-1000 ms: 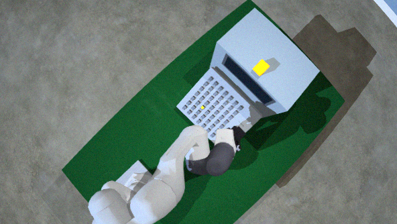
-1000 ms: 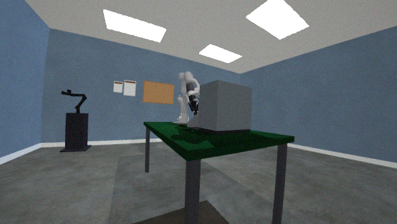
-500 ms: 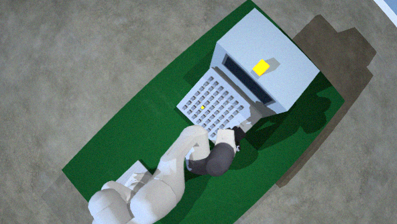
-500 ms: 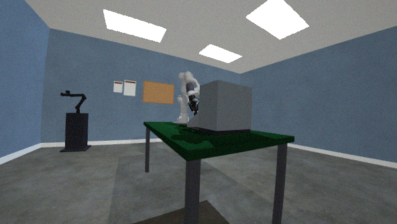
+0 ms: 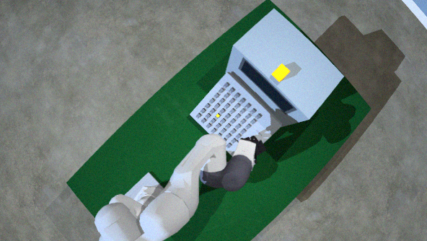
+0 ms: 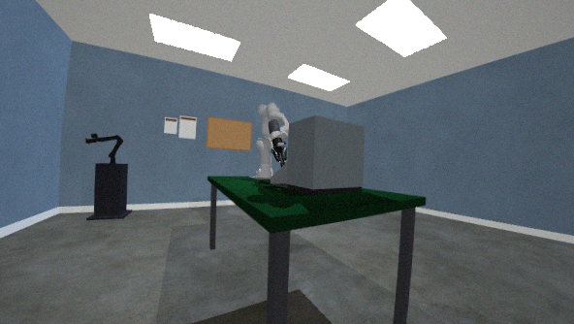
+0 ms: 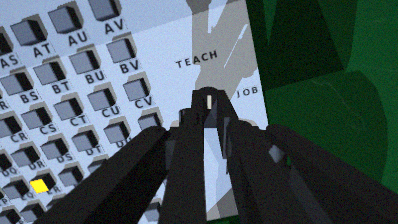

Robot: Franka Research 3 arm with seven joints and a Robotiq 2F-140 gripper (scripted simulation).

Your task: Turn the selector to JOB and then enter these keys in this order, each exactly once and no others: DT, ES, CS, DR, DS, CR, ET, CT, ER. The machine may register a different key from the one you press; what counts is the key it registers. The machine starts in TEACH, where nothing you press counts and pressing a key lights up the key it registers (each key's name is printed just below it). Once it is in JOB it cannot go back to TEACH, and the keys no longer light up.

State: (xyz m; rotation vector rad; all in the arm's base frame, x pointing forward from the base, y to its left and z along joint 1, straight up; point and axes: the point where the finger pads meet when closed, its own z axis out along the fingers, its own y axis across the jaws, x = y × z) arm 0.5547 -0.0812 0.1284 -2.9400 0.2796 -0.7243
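The round selector knob is 20 mm below my hand and 20 mm ahead of it. Also, from my hand: key: 190 mm to the left, 50 mm below, 30 mm behind; then sloping keyboard: 110 mm to the left, 70 mm below, 30 mm ahead.
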